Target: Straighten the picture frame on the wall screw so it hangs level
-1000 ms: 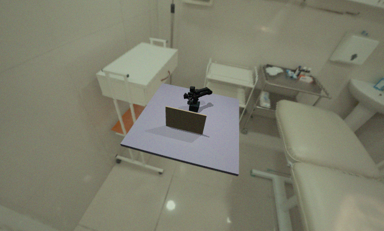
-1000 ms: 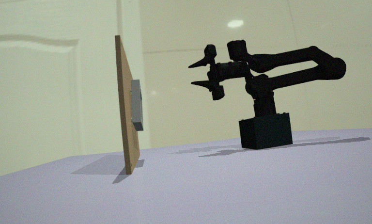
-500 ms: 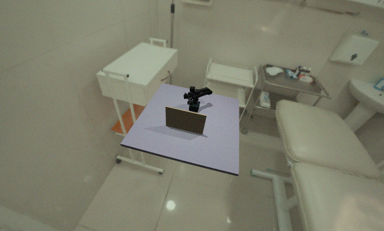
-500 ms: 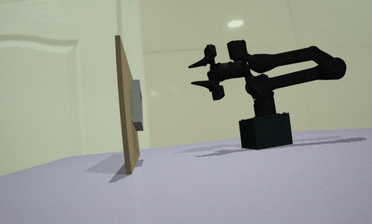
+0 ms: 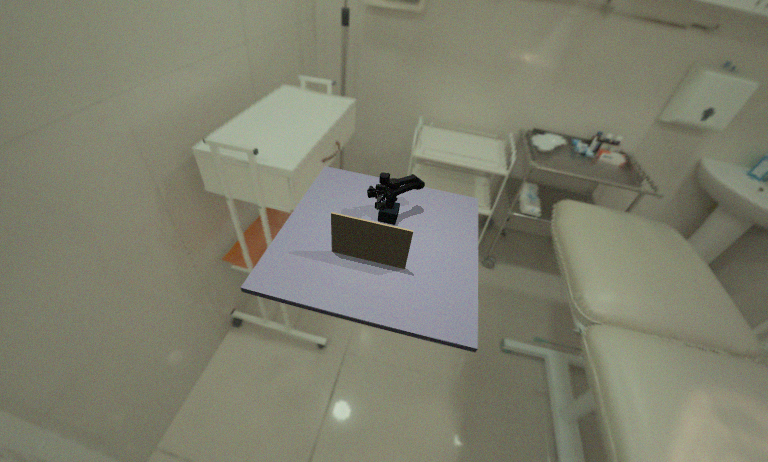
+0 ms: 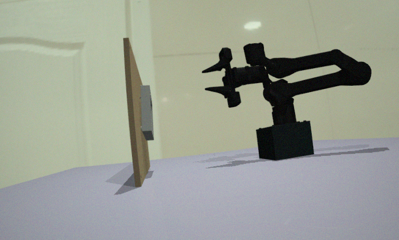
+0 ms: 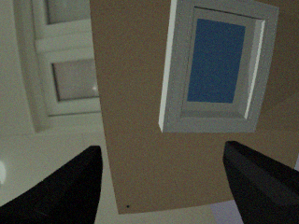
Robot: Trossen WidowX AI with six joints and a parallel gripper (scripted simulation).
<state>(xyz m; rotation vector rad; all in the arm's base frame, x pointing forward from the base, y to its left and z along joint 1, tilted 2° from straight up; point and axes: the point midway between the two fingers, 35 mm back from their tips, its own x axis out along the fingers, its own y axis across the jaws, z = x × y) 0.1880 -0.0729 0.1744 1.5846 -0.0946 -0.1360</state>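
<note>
Right now the picture frame is 19 cm ahead of my gripper tip, 9 cm below it and 2 cm to the right of it. From my gripper tip the other things lie so: wall board (20 cm ahead, 11 cm below, 2 cm to the right).
</note>
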